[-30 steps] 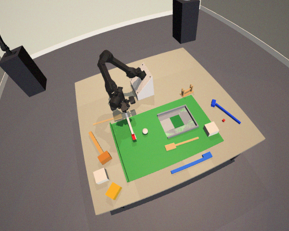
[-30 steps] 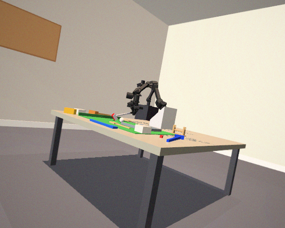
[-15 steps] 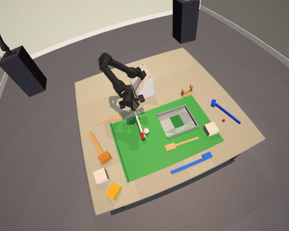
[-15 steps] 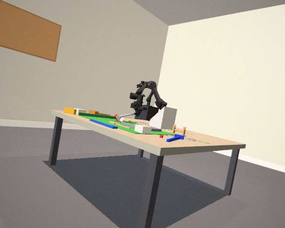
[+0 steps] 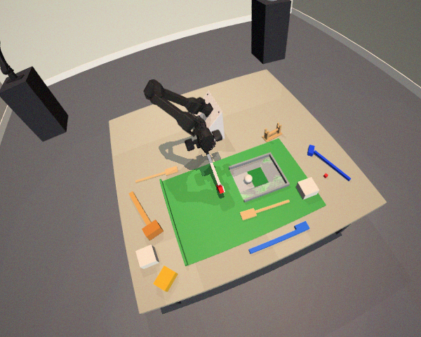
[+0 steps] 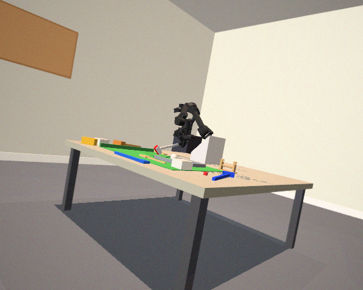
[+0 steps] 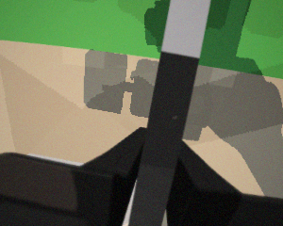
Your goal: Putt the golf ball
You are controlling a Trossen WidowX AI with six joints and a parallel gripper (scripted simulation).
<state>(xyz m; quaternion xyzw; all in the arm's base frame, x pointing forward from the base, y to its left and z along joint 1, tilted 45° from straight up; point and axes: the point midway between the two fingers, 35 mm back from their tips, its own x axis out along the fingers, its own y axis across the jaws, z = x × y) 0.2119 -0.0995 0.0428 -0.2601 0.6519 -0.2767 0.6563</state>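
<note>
Now: the red putter 120 mm ahead of my gripper tip and 10 mm below it. Round my gripper tip: small wooden rack: 10 mm behind, 420 mm to the left, 60 mm below; then white golf ball: 220 mm ahead, 150 mm to the left, 60 mm below; then green mat: 270 mm ahead, 80 mm to the left, 90 mm below.
</note>
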